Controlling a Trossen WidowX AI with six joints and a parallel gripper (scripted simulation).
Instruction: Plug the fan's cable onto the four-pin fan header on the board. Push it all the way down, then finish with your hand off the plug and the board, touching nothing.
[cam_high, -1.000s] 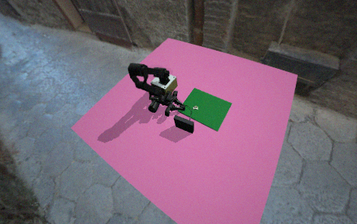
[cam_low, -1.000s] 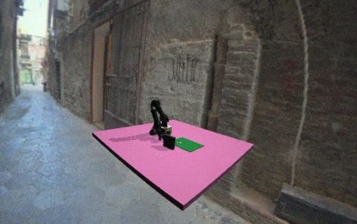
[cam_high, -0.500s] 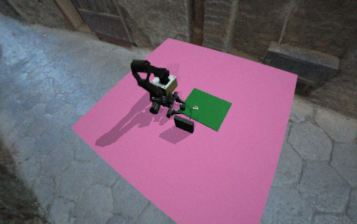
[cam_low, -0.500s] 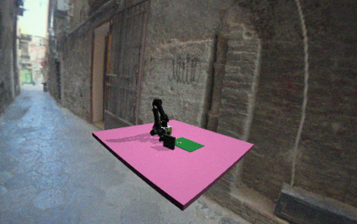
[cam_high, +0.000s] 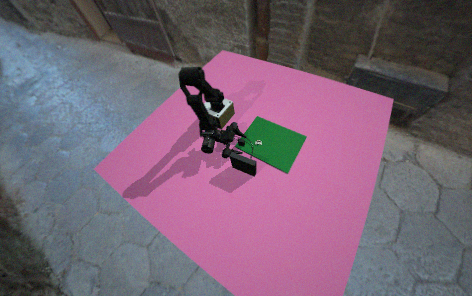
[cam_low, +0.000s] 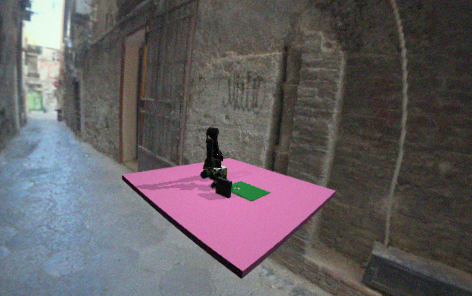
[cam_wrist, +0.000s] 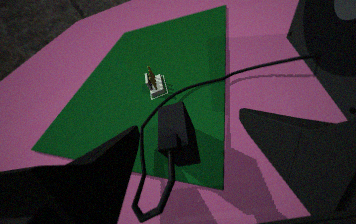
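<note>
Right now the black plug is 2 cm behind my gripper tip and 1 cm above it. From my gripper tip the other things lie so: green board 11 cm ahead, 9 cm to the left, 3 cm below; then black fan 11 cm to the right, 7 cm ahead, 5 cm above.
</note>
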